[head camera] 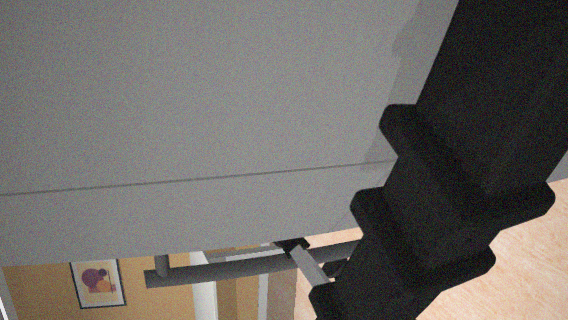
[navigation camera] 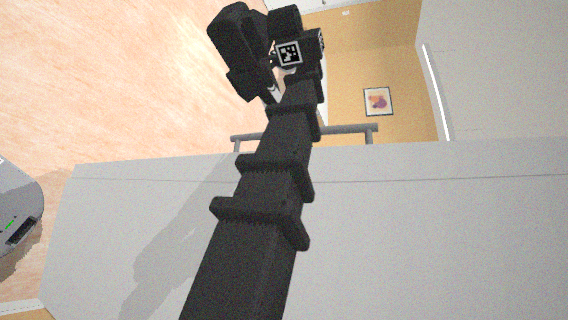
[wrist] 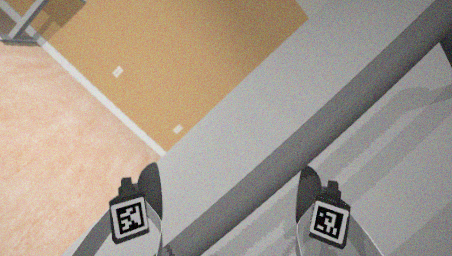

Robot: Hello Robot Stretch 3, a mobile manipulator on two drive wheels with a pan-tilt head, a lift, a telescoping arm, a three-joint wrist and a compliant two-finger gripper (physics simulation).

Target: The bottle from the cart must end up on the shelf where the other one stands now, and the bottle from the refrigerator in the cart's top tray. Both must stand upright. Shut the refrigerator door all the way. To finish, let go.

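Places are measured from the robot's base along level axes (x up, y back, z right), in metres.
Pixels of known places: gripper, fingertip midpoint: (head camera: 305, 238).
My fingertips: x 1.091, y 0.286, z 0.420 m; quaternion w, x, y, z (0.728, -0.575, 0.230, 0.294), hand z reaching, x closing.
Note:
Behind a point stands the place of what it marks.
A wide grey panel (head camera: 200, 100) {x 1.231, y 0.290, z 0.222 m} (navigation camera: 425, 225) {x 1.347, y 0.294, z 0.213 m}, apparently the refrigerator's door, fills much of the head and navigation views. Its dark grey bar handle (head camera: 220, 269) {x 1.205, y 0.250, z 0.399 m} (navigation camera: 345, 130) {x 1.217, y 0.250, z 0.399 m} (wrist: 310, 132) runs along the edge. My gripper (head camera: 314, 256) {x 1.091, y 0.286, z 0.420 m} (wrist: 229, 183) {x 1.091, y 0.286, z 0.420 m} is open and empty, its fingertips wide apart. In the wrist view the bar crosses diagonally behind the gap between them; in the head view one fingertip overlaps the bar. Whether it touches cannot be told. How far the door stands open cannot be told. Neither bottle shows, nor the shelf; the cart cannot be made out for certain.
A framed picture (head camera: 97, 283) {x 1.574, y 1.920, z 3.244 m} (navigation camera: 378, 101) {x 1.577, y 1.928, z 3.228 m} hangs on the tan wall (wrist: 200, 55). A grey metal frame (wrist: 22, 22) stands at the wrist view's top left. My arm (head camera: 450, 150) {x 1.202, y 0.101, z 0.102 m} (navigation camera: 270, 200) {x 1.195, y 0.074, z 0.117 m} extends across the panel. A grey rounded body (navigation camera: 20, 200) {x 0.160, y 0.161, z 0.084 m} shows at the navigation view's left edge.

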